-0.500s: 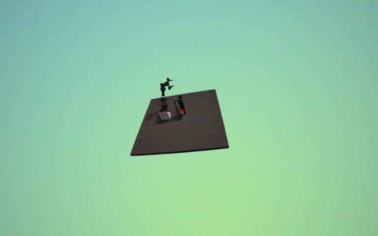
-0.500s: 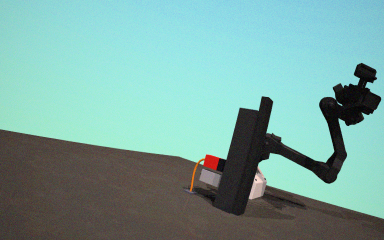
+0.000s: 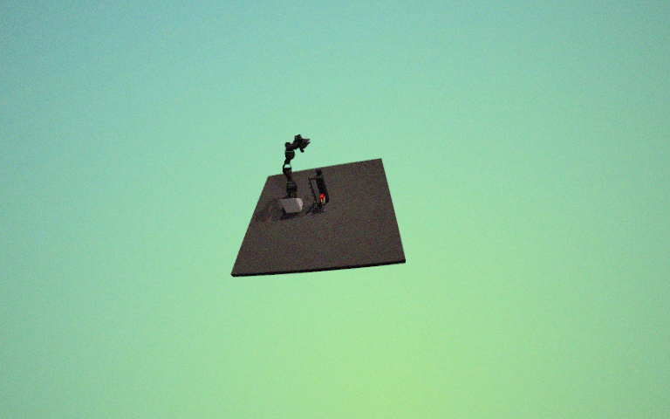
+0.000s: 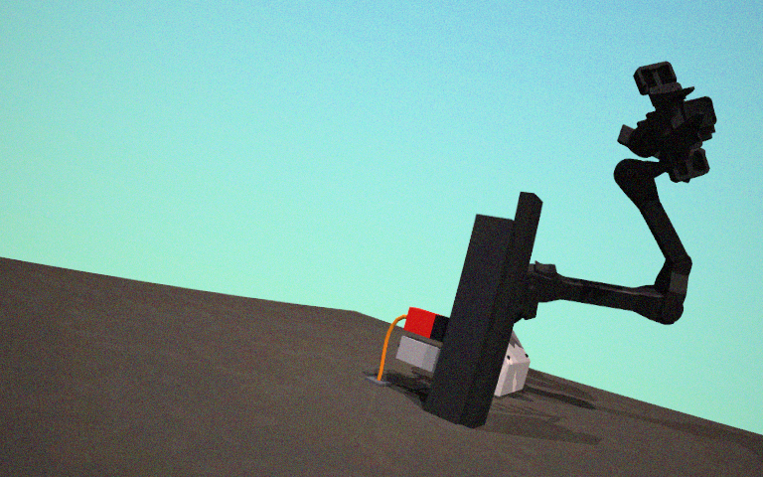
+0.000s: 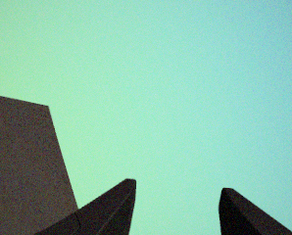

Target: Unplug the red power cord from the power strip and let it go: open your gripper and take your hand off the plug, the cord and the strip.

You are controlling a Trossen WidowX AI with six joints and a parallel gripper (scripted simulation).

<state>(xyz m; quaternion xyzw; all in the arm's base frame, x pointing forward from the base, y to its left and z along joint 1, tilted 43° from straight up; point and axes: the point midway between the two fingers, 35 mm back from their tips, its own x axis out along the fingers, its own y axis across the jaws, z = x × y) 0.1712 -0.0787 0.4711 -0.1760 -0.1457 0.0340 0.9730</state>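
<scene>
Right now my gripper tip is 38 cm above the red plug, 30 cm to the left of it and 1 cm past it. From my gripper tip the other things lie so: grey anchor (49 cm below, 36 cm to the right, 2 cm behind).
</scene>
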